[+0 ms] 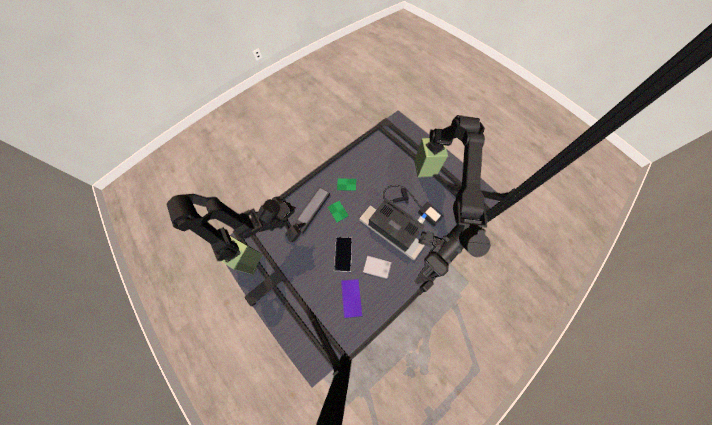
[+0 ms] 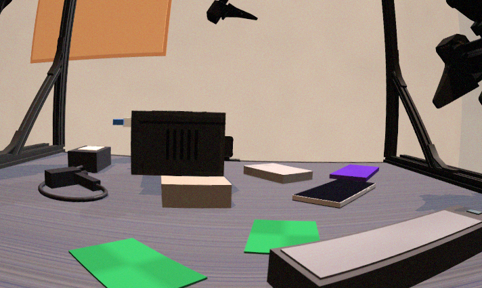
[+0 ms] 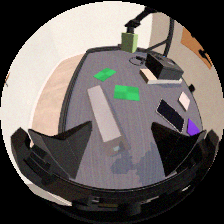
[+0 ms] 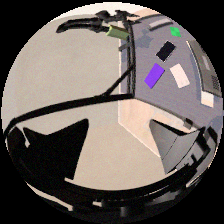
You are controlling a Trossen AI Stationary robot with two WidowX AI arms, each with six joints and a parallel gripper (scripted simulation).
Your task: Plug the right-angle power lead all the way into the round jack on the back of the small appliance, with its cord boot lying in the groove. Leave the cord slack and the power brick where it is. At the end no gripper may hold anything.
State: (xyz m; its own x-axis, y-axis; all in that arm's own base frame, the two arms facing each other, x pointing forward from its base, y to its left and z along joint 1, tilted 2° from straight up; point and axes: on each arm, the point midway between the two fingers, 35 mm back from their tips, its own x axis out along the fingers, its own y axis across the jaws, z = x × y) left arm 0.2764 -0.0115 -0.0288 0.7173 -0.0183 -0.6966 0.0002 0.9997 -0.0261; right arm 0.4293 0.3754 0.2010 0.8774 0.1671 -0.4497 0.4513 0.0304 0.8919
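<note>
The black right-angle plug is 360 mm below my right hand, 330 mm ahead of it and 210 mm to the right of it. From my right hand the other things lie so: block (360 mm below, 210 mm ahead, 70 mm to the right).
</note>
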